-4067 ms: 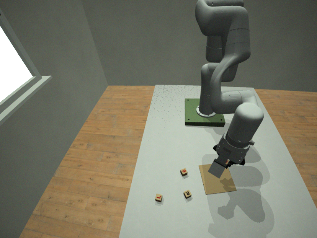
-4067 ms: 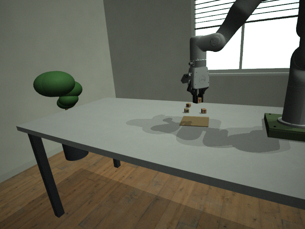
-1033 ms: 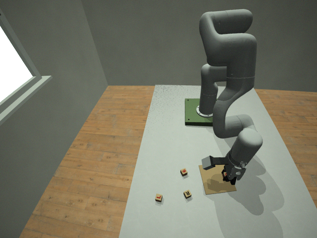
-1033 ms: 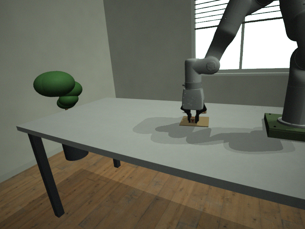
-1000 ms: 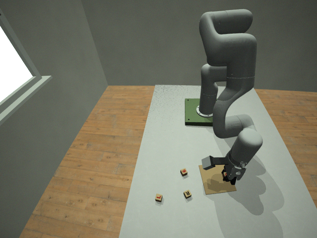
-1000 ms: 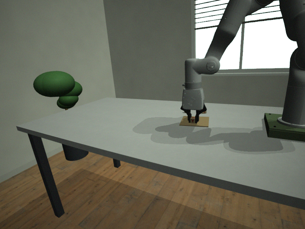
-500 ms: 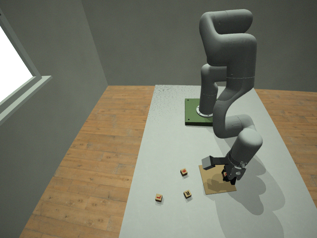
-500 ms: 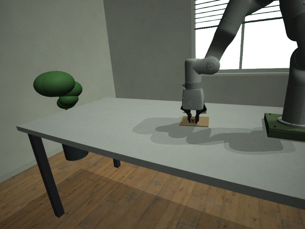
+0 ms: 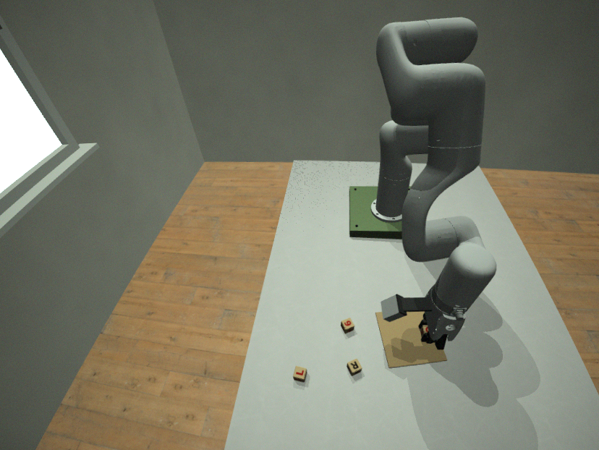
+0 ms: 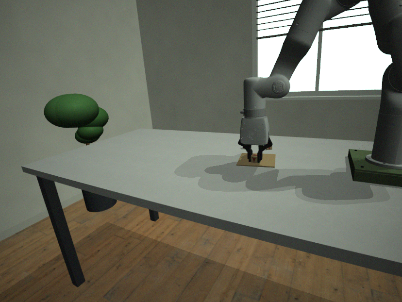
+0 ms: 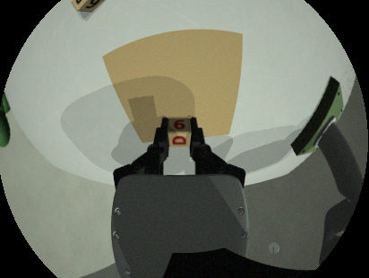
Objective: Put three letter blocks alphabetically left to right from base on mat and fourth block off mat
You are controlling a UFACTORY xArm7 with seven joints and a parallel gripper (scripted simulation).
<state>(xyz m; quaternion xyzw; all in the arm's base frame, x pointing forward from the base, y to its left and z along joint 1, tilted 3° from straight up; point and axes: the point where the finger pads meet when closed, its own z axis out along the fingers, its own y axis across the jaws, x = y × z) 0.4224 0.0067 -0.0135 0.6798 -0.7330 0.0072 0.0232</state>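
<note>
My gripper is now 4 cm to the left of the tan mat and 3 cm above it.
</note>
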